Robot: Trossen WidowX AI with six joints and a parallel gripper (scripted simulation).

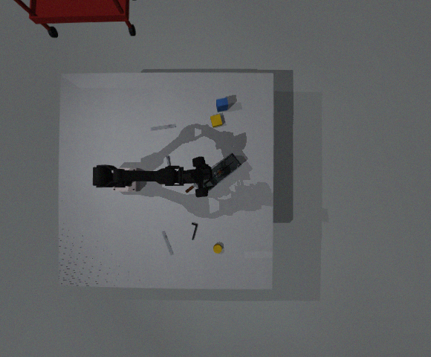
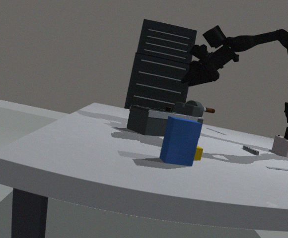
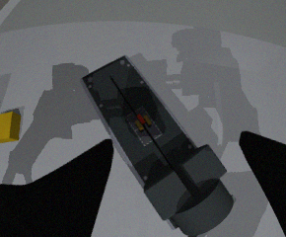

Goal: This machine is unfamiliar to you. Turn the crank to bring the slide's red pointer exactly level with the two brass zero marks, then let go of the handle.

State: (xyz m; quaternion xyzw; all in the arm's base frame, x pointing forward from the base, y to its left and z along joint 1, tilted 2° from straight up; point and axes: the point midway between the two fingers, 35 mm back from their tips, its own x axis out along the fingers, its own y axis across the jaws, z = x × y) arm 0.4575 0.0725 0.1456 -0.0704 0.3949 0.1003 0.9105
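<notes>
Right now the brown crank handle is 11 cm behind my gripper tip, 8 cm to the right of it and 7 cm below it. Round my gripper tip: red pointer (9 cm below, 4 cm to the left, 4 cm ahead); then black hex key (31 cm to the right, 17 cm below, 7 cm behind); then yellow block (33 cm to the left, 16 cm below, 2 cm behind).
</notes>
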